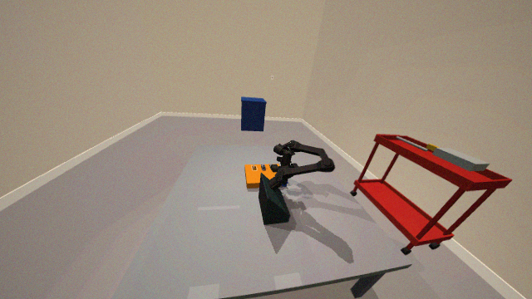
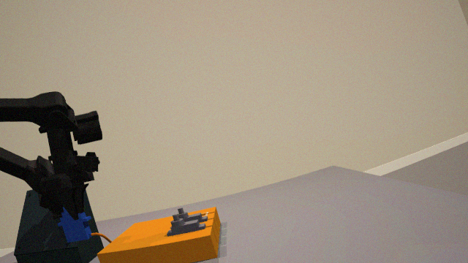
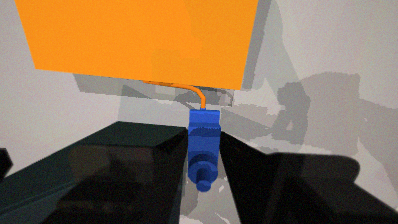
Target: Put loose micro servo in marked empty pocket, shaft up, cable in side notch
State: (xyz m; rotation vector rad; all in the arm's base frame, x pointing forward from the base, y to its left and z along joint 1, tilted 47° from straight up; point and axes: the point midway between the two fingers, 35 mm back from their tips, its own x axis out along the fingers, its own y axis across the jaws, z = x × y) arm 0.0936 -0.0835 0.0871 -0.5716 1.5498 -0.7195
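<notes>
Now: gripper tip 13 cm short of the orange robot deck, 8 cm to the right of it and 10 cm above it.
</notes>
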